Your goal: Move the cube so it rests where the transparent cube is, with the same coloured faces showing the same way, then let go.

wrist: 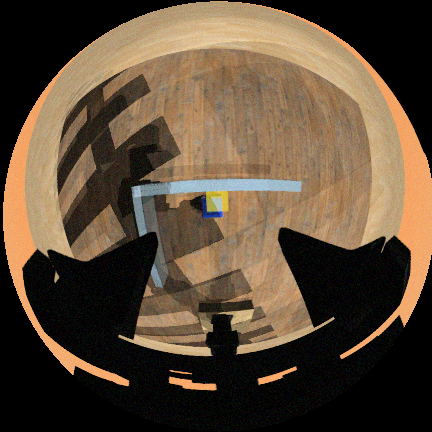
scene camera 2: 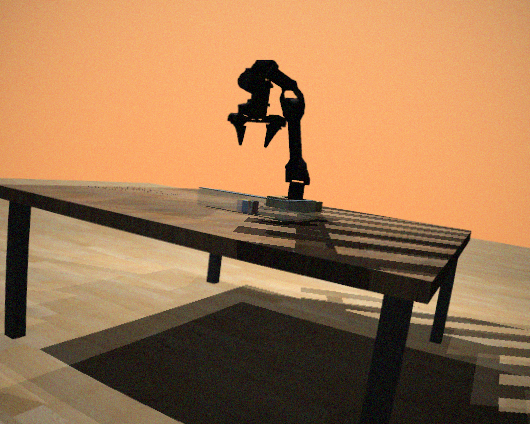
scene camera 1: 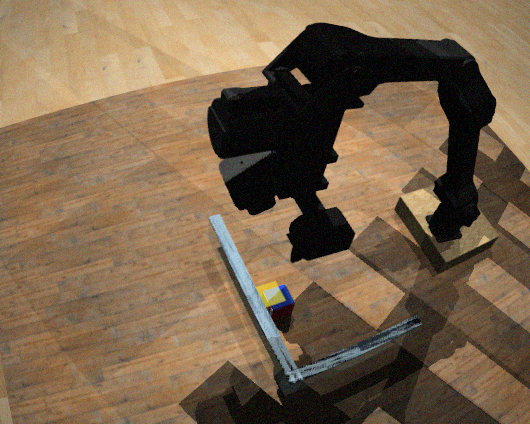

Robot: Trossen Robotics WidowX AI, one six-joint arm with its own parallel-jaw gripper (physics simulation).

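Where they show: gripper, fingertip midpoint: [wrist: 218, 236] [scene camera 2: 252, 146] [scene camera 1: 278, 232]; arm's base, link origin: [wrist: 221, 318] [scene camera 2: 295, 199] [scene camera 1: 443, 227].
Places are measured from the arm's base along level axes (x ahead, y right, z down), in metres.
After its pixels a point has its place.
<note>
A small cube [scene camera 1: 283, 311] {x 0.356, y -0.089, z 0.017 m} [scene camera 2: 250, 207] [wrist: 212, 214] {x 0.347, y -0.067, z 0.002 m} with a blue top and a dark red side stands on the table, inside the corner of the pale bars. A yellow square face [scene camera 1: 266, 289] {x 0.376, y -0.052, z 0.002 m} [wrist: 223, 195] {x 0.385, y -0.051, z 0.002 m} overlaps its top, offset toward the long bar, with a pale patch in the overlap. The solid and transparent cubes overlap, and their edges are hard to separate. My gripper [scene camera 1: 275, 236] {x 0.383, y -0.067, z -0.168 m} [scene camera 2: 253, 145] {x 0.383, y -0.067, z -0.168 m} [wrist: 218, 236] {x 0.383, y -0.067, z -0.168 m} is open and empty, with its fingers pointing down, high above the table. In the wrist view the cubes appear beyond the fingertips, between their left and right positions.
A long pale blue bar [scene camera 1: 239, 263] {x 0.410, y -0.009, z -0.018 m} [wrist: 237, 185] {x 0.408, y -0.033, z -0.019 m} runs close beside the cubes. A shorter bar [scene camera 1: 357, 348] {x 0.275, y -0.195, z -0.018 m} [wrist: 139, 212] {x 0.340, y -0.205, z -0.018 m} meets it at a corner. The arm's base block [scene camera 1: 416, 204] {x 0.036, y 0.065, z 0.000 m} [scene camera 2: 312, 206] stands on the wooden table [scene camera 1: 125, 225] {x 0.589, y 0.144, z 0.042 m} [scene camera 2: 150, 210] {x 0.721, y -0.022, z 0.042 m}. Dark shadows cross the tabletop.
</note>
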